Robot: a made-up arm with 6 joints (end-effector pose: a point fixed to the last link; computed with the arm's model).
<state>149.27 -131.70 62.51 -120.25 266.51 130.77</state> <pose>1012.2 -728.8 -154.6 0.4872 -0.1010 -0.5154 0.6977</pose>
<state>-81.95 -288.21 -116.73 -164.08 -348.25 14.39</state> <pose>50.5 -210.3 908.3 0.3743 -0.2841 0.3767 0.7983</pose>
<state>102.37 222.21 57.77 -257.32 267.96 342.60</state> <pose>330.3 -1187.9 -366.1 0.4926 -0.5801 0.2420 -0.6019</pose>
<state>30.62 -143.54 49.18 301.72 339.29 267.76</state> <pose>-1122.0 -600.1 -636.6 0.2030 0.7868 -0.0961 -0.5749</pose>
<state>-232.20 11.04 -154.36 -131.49 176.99 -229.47</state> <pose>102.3 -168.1 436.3 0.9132 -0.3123 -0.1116 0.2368</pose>
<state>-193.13 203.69 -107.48 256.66 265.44 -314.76</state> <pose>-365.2 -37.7 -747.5 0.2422 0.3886 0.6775 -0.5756</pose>
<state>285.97 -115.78 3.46 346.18 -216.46 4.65</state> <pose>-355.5 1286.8 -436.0 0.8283 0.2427 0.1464 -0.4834</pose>
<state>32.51 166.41 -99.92 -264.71 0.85 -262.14</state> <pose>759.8 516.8 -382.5 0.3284 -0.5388 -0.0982 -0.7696</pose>
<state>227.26 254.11 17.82 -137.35 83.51 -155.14</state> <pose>990.2 1129.0 -167.5 0.3340 -0.9141 -0.1663 0.1586</pose>
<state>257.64 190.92 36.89 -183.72 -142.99 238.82</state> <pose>161.3 632.2 -1076.7 0.9330 0.0964 -0.0062 -0.3468</pose>
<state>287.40 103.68 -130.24 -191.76 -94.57 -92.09</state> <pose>179.8 -552.4 565.6 0.8240 0.5634 0.0062 0.0600</pose>
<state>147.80 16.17 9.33 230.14 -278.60 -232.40</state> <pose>-380.7 295.6 1564.8 0.3519 0.3583 0.4096 0.7616</pose>
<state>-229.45 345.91 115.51 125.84 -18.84 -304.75</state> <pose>-367.4 428.3 734.2 0.4602 -0.4278 -0.7095 -0.3192</pose>
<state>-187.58 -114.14 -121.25 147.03 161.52 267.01</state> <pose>236.8 -74.5 -553.0 0.7557 -0.0806 0.3387 -0.5547</pose>
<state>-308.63 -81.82 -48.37 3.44 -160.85 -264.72</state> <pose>-804.0 -967.5 -189.4 0.2642 0.2042 0.5278 0.7810</pose>
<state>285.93 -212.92 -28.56 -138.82 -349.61 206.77</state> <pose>329.1 -1100.1 -953.0 0.5641 0.7864 0.2384 -0.0815</pose>
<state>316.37 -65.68 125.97 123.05 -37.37 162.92</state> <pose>-65.6 30.6 800.0 0.2632 0.0597 0.6658 -0.6956</pose>
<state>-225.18 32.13 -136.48 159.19 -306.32 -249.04</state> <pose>151.9 -228.9 549.2 0.2460 0.9287 0.2752 -0.0353</pose>
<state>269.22 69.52 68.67 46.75 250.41 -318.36</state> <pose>-57.5 -1260.8 -56.1 0.7170 0.3403 -0.2099 -0.5710</pose>
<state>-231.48 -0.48 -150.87 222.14 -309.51 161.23</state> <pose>218.3 -235.7 243.4 0.2890 -0.8011 0.5239 0.0128</pose>
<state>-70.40 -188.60 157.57 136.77 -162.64 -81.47</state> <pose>-50.5 160.6 -185.7 0.3589 0.8793 -0.2823 0.1351</pose>
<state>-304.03 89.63 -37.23 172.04 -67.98 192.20</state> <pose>805.1 1216.5 485.9 0.4493 -0.3139 0.8067 0.2210</pose>
